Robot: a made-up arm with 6 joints. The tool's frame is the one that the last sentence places.
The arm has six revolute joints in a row. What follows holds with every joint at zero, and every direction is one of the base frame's. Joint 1 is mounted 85.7 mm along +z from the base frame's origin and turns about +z. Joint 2 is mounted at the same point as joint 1 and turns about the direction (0.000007, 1, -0.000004). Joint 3 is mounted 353.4 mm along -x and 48.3 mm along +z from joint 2 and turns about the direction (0.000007, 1, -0.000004). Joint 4 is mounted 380.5 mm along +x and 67.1 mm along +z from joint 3 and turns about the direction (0.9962, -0.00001, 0.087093). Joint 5 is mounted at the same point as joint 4 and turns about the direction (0.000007, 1, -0.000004). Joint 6 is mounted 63.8 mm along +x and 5.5 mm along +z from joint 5 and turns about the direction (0.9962, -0.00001, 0.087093). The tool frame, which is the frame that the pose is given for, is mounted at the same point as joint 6; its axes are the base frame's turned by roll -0.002, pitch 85.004 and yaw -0.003 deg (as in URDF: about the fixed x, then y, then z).
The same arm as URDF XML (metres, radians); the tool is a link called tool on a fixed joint. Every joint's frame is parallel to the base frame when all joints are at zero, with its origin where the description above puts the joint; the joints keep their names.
<robot name="arm">
<joint name="joint 1" type="continuous"><parent link="base"/><child link="link1"/><origin xyz="0 0 0.0857"/><axis xyz="0 0 1"/></joint>
<joint name="joint 2" type="continuous"><parent link="link1"/><child link="link2"/><origin xyz="0 0 0"/><axis xyz="0 1 0"/></joint>
<joint name="joint 3" type="continuous"><parent link="link2"/><child link="link3"/><origin xyz="-0.3534 0 0.0483"/><axis xyz="0 1 0"/></joint>
<joint name="joint 4" type="continuous"><parent link="link3"/><child link="link4"/><origin xyz="0.3805 0 0.0671"/><axis xyz="0.9962 0 0.0871"/></joint>
<joint name="joint 5" type="continuous"><parent link="link4"/><child link="link5"/><origin xyz="0 0 0"/><axis xyz="0 1 0"/></joint>
<joint name="joint 6" type="continuous"><parent link="link5"/><child link="link6"/><origin xyz="0.0638 0 0.0055"/><axis xyz="0.9962 0 0.0871"/></joint>
<joint name="tool_fixed" type="fixed"><parent link="link6"/><child link="tool"/><origin xyz="0 0 0" rpy="0 1.4836 -0.0001"/></joint>
<link name="base"/>
<link name="link1"/>
<link name="link2"/>
<link name="link3"/>
<link name="link4"/>
<link name="link5"/>
<link name="link6"/>
<link name="tool"/>
</robot>

